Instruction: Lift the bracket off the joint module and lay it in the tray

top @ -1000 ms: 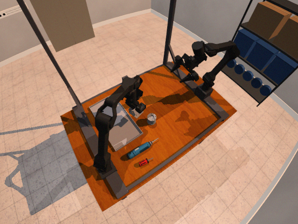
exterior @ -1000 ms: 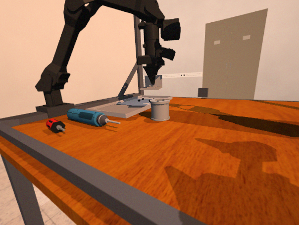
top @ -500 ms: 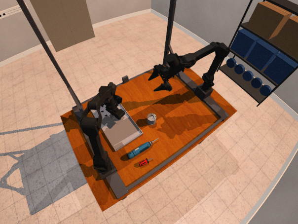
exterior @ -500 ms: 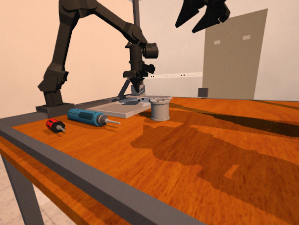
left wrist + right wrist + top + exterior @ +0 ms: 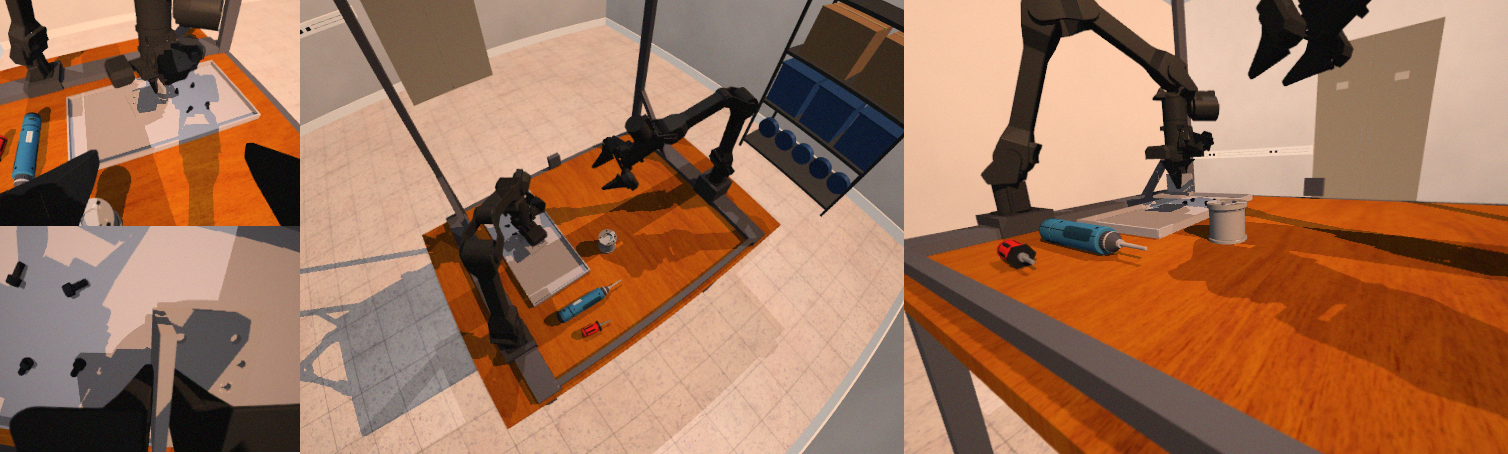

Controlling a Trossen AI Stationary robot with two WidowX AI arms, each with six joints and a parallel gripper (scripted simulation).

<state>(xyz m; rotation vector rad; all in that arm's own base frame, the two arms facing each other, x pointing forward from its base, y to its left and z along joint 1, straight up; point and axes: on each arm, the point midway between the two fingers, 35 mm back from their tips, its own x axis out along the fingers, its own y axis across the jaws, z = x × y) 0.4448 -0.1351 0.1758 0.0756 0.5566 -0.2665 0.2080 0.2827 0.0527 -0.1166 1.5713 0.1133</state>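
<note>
Right now the tray is 10 mm ahead of my right hand and 80 mm below it. The rest, counted from my right hand: grey L-shaped bracket 30 mm ahead, 40 mm below; grey joint module 180 mm ahead, 210 mm to the left, 60 mm below; small red screwdriver 380 mm ahead, 10 mm to the right, 80 mm below.
</note>
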